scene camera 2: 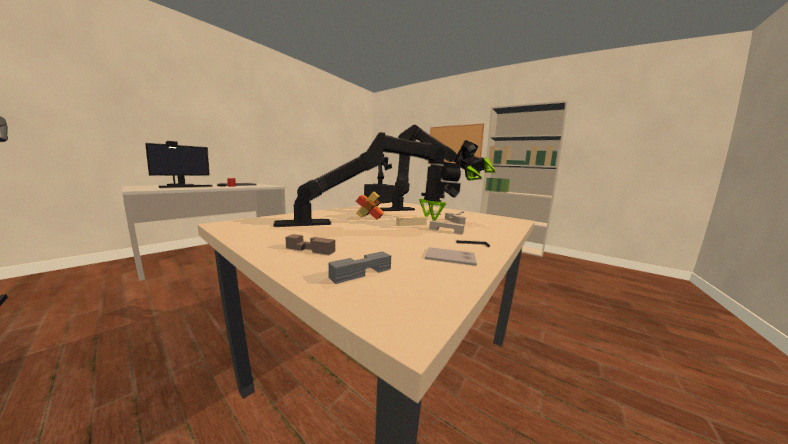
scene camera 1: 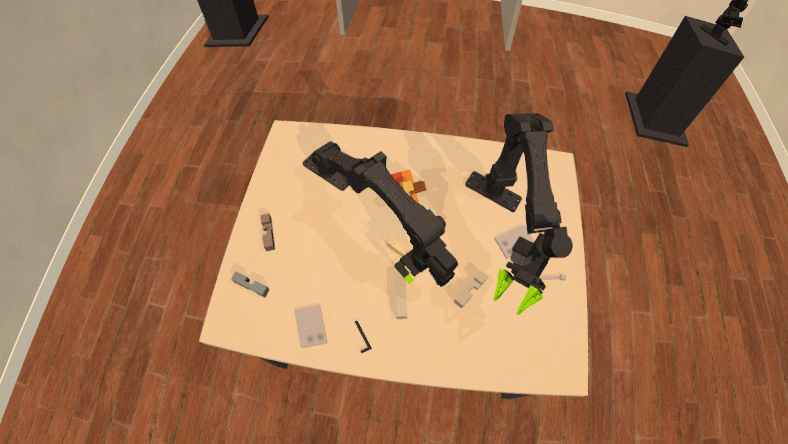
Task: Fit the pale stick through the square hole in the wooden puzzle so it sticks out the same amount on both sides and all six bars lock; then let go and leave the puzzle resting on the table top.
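Places are measured from the left arm's base along level axes (x left, y back, z up), in centimetres.
Pixels of known places: left gripper, fingertip midpoint: [scene camera 2: 488, 174] [scene camera 1: 505, 307]; right gripper, fingertip midpoint: [scene camera 2: 430, 218]; left arm's base, link origin: [scene camera 2: 397, 209] [scene camera 1: 493, 192]; right arm's base, link origin: [scene camera 2: 303, 223] [scene camera 1: 328, 171].
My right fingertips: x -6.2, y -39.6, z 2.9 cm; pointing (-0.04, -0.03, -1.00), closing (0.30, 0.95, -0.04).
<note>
For each thing: its top centre in the pictures, then the offset to it from my right fingertips. Level surfaces: height alone.
- table top, surface height: dz -2.9 cm
- pale stick, top centre: [scene camera 1: 406, 249] [scene camera 2: 411, 217] dz +0.2, dx -6.5, dy +3.4 cm
- pale grey bar, top centre: [scene camera 1: 401, 296] [scene camera 2: 447, 222] dz +0.2, dx +0.5, dy -9.8 cm
- notched grey piece, top centre: [scene camera 1: 472, 287] [scene camera 2: 455, 214] dz +0.2, dx +16.7, dy +3.8 cm
- brown notched bar, top centre: [scene camera 2: 310, 238] [scene camera 1: 266, 229] dz +0.2, dx -48.0, dy -16.3 cm
- blue-grey bar, top centre: [scene camera 2: 361, 258] [scene camera 1: 248, 282] dz +0.2, dx -40.5, dy -33.5 cm
- flat plate, top centre: [scene camera 2: 450, 254] [scene camera 1: 310, 326] dz -2.3, dx -16.7, dy -32.2 cm
- black hex key, top centre: [scene camera 1: 359, 336] [scene camera 2: 473, 242] dz -2.1, dx -3.0, dy -26.4 cm
The wooden puzzle [scene camera 1: 406, 184] [scene camera 2: 369, 205], of red, orange, yellow and brown bars, rests tilted on the table top [scene camera 1: 341, 220] [scene camera 2: 386, 308]. Its square hole cannot be made out. A cream bar, seemingly the pale stick [scene camera 1: 395, 245] [scene camera 2: 411, 221], lies on the table apart from the puzzle, partly hidden by the right arm in scene camera 1. My right gripper [scene camera 1: 408, 279] [scene camera 2: 432, 216] points down, open and empty, low over the table beside the cream bar, near the end of a pale grey bar. My left gripper [scene camera 1: 506, 306] [scene camera 2: 483, 172] is open and empty, raised above the table's right side.
The pale grey bar [scene camera 1: 401, 303] and a notched grey piece [scene camera 1: 470, 288] lie near the right gripper. A brown notched bar [scene camera 1: 267, 233] [scene camera 2: 323, 245], a blue-grey bar [scene camera 1: 250, 284] [scene camera 2: 359, 267], a flat plate [scene camera 1: 310, 325] [scene camera 2: 449, 255] and a black hex key [scene camera 1: 363, 335] lie farther left.
</note>
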